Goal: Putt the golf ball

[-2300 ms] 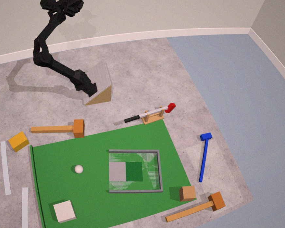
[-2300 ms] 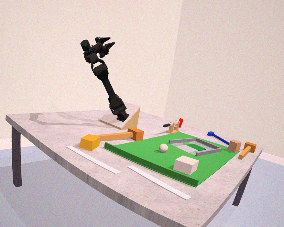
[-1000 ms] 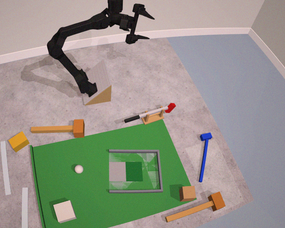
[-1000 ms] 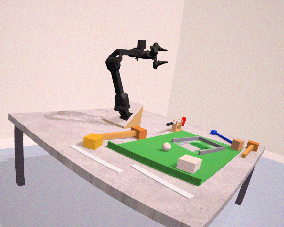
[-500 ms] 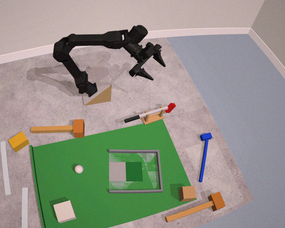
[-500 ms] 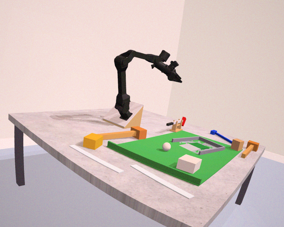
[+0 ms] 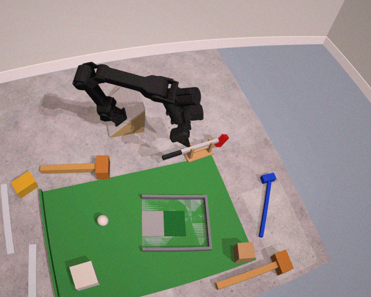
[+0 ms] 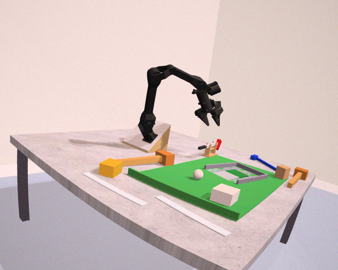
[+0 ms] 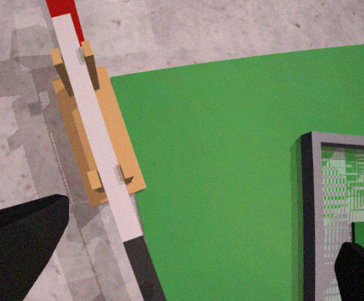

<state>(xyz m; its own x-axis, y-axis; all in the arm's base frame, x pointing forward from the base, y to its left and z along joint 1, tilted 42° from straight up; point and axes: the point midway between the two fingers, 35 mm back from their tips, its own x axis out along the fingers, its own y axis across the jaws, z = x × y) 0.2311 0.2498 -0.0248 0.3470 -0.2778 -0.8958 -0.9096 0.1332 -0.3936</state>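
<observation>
My gripper tip is 12 cm above the red putter, 6 cm to the right of it and 4 cm past it. The rest, counted from my gripper tip: wooden stand (15 cm below, 8 cm to the left, 3 cm behind); grey-walled frame (24 cm ahead, 18 cm below, 9 cm to the right); green mat (24 cm ahead, 23 cm to the right, 18 cm below).
</observation>
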